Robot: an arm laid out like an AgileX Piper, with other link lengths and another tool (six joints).
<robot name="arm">
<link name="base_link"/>
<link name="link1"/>
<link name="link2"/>
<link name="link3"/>
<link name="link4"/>
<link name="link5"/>
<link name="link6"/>
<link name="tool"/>
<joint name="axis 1" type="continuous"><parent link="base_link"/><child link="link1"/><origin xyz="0 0 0.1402" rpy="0 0 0"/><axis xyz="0 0 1"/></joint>
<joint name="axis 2" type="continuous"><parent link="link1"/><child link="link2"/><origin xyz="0 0 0" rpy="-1.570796 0 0"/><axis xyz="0 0 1"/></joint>
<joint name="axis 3" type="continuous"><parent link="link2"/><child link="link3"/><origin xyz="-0.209 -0.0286 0" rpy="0 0 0"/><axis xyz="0 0 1"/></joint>
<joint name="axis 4" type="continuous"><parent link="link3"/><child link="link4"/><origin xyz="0.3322 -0.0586 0" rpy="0.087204 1.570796 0"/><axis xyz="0 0 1"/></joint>
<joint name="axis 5" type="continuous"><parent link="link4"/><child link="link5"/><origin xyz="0 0 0" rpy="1.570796 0 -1.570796"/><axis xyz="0 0 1"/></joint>
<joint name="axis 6" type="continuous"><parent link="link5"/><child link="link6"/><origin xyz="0 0.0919 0" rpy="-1.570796 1.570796 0"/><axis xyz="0 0 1"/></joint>
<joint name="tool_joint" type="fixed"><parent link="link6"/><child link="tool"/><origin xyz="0.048 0.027 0.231" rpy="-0.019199 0 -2.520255"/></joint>
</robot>
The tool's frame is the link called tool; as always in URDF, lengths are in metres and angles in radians. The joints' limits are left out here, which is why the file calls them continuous.
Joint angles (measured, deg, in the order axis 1, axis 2, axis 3, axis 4, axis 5, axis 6), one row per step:
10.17 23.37 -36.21 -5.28 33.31 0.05
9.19 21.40 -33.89 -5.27 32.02 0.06
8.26 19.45 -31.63 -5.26 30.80 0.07
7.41 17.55 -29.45 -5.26 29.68 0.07
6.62 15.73 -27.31 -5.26 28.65 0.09
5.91 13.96 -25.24 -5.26 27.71 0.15
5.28 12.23 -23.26 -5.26 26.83 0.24
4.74 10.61 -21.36 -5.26 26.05 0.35
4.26 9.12 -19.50 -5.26 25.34 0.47
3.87 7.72 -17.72 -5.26 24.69 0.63
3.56 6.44 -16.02 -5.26 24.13 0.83
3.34 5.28 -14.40 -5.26 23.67 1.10
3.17 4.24 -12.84 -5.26 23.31 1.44
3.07 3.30 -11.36 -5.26 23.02 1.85
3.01 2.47 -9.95 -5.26 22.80 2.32
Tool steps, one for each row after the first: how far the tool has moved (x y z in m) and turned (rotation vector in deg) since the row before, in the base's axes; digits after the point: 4 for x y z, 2 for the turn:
-0.0010 -0.0071 -0.0032 0.14 -0.92 -0.87
-0.0011 -0.0067 -0.0032 0.12 -0.90 -0.82
-0.0011 -0.0061 -0.0033 0.08 -0.83 -0.75
-0.0011 -0.0056 -0.0040 0.08 -0.70 -0.70
-0.0011 -0.0050 -0.0043 0.10 -0.63 -0.64
-0.0010 -0.0044 -0.0040 0.13 -0.62 -0.57
-0.0009 -0.0037 -0.0045 0.13 -0.49 -0.49
-0.0007 -0.0033 -0.0055 0.13 -0.33 -0.44
-0.0005 -0.0026 -0.0057 0.16 -0.26 -0.36
-0.0004 -0.0020 -0.0063 0.19 -0.13 -0.29
-0.0003 -0.0013 -0.0069 0.26 0.01 -0.22
-0.0002 -0.0010 -0.0078 0.32 0.17 -0.19
-0.0001 -0.0004 -0.0081 0.38 0.26 -0.14
-0.0001 -0.0001 -0.0086 0.44 0.37 -0.12

